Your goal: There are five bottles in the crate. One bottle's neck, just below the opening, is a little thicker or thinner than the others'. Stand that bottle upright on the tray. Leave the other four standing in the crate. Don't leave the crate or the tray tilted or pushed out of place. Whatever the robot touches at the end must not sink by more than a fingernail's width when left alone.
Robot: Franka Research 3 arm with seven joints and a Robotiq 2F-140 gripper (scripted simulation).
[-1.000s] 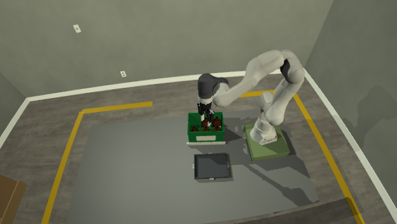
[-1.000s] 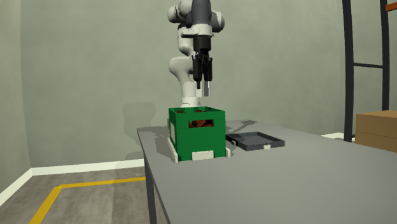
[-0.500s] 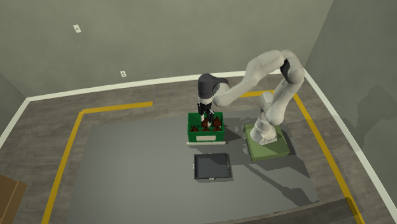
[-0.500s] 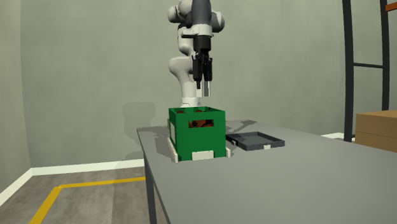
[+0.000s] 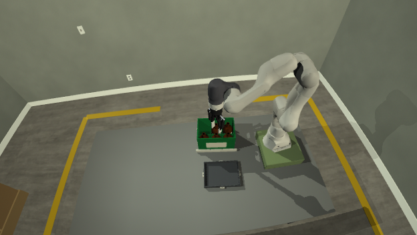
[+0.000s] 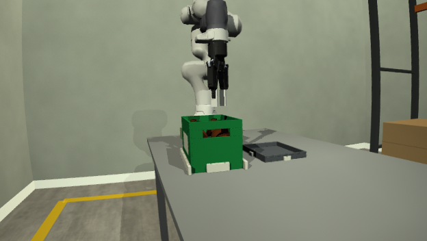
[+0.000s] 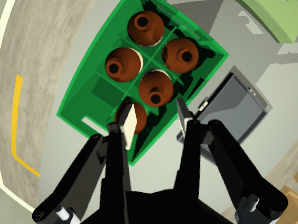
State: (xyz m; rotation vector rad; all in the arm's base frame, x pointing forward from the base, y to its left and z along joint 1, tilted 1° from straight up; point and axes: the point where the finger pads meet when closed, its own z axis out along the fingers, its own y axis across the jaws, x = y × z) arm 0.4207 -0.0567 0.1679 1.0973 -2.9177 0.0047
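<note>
Now: the green crate 5 cm to the right of my hand and 16 cm below it. The rest, counted from my hand: dark grey tray (1 cm behind, 25 cm to the left, 24 cm below).
</note>
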